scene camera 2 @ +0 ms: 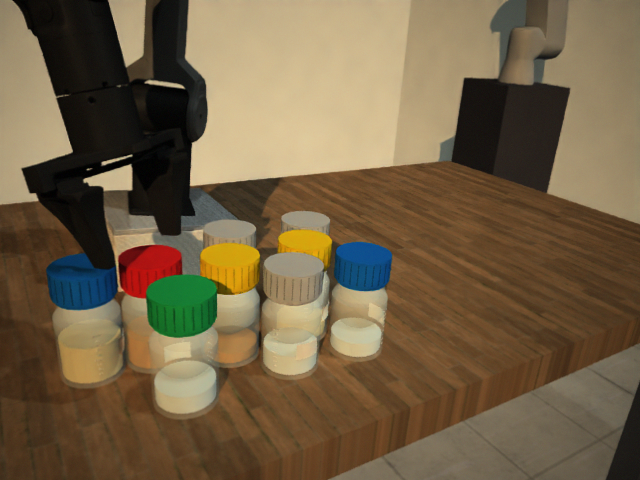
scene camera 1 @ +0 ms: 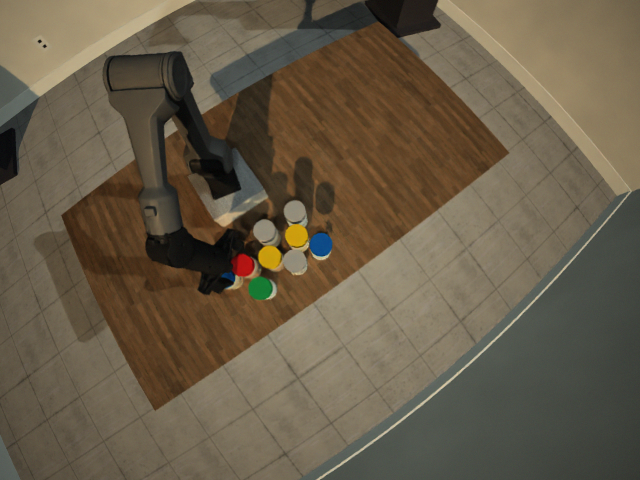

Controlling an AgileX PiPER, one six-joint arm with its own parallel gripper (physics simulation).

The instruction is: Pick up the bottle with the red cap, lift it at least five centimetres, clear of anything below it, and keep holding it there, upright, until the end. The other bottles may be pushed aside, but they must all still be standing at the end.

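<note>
The red-capped bottle (scene camera 1: 244, 265) (scene camera 2: 150, 268) stands upright on the wooden table, among other bottles. The green-capped bottle (scene camera 1: 261, 288) (scene camera 2: 181, 304) partly hides its lower body in scene camera 2. My gripper (scene camera 1: 234, 267) (scene camera 2: 138, 249) is open, tilted and empty, with its fingertips spread at about the level of the red cap, behind and beside it. In scene camera 2 one fingertip overlaps the right edge of the blue cap on the left bottle (scene camera 1: 227, 280) (scene camera 2: 82, 281), and the other ends behind the red cap. Whether the fingers touch a bottle is not clear.
Yellow-capped bottles (scene camera 1: 270, 257) (scene camera 2: 230, 267) (scene camera 1: 296, 236) (scene camera 2: 305, 249), grey-capped bottles (scene camera 1: 295, 261) (scene camera 2: 293, 277) (scene camera 1: 265, 231) (scene camera 2: 229, 233) (scene camera 1: 295, 211) (scene camera 2: 305, 222) and another blue-capped bottle (scene camera 1: 321, 244) (scene camera 2: 362, 266) stand upright to the right. The arm's base block (scene camera 1: 248, 198) is behind them.
</note>
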